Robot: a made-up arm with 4 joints.
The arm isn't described. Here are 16 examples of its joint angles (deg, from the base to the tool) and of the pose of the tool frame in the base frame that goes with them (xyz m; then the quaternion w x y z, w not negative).
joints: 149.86 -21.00 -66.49 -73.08
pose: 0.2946 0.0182 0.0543 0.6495 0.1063 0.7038 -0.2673
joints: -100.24 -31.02 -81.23 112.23
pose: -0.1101 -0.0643 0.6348 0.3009 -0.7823 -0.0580 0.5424
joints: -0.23 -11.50 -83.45 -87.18
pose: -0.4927 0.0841 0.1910 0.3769 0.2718 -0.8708 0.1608
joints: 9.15 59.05 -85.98 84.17
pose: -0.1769 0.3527 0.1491 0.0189 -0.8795 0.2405 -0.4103
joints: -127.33 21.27 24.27 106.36
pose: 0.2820 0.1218 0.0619 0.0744 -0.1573 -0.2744 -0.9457
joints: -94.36 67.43 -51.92 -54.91
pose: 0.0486 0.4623 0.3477 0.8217 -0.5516 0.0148 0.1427
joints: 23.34 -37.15 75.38 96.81
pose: -0.0617 0.2711 0.6500 0.1347 0.6325 0.0219 -0.7624
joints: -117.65 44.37 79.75 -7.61
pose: 0.0671 -0.0726 -0.0991 0.2259 0.0546 0.9693 0.0799
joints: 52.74 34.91 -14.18 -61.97
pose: -0.4675 0.3037 0.3690 0.5280 -0.0402 -0.8136 -0.2404
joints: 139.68 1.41 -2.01 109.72
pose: -0.1477 0.1172 -0.1251 0.0691 -0.6825 -0.0716 -0.7241
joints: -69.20 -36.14 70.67 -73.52
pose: 0.3199 0.3277 0.2741 0.6551 0.1764 0.7098 0.1893
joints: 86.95 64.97 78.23 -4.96
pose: -0.3787 -0.1640 0.5168 0.9008 0.0418 -0.4293 -0.0504
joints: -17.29 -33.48 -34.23 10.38
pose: -0.3570 -0.0259 0.5940 0.6581 -0.3663 -0.5532 0.3560
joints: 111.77 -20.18 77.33 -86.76
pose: -0.4792 0.2744 0.4126 0.7519 0.0499 -0.6504 0.0949
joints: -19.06 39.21 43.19 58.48
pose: 0.1469 0.0717 0.6497 0.6316 -0.4609 0.3385 0.5236
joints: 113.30 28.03 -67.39 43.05
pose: 0.0473 0.3030 0.0375 0.0493 0.3334 0.4276 0.8388
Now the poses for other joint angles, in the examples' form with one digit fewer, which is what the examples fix.
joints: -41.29 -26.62 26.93 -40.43
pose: 0.168 0.168 0.686 0.910 0.066 0.141 0.385
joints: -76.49 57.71 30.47 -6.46
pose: 0.370 0.109 0.312 0.689 -0.343 0.629 0.112
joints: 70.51 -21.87 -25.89 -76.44
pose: -0.482 0.040 0.048 0.299 0.089 -0.904 0.292
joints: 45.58 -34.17 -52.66 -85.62
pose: -0.455 -0.081 0.081 0.264 0.282 -0.837 0.387
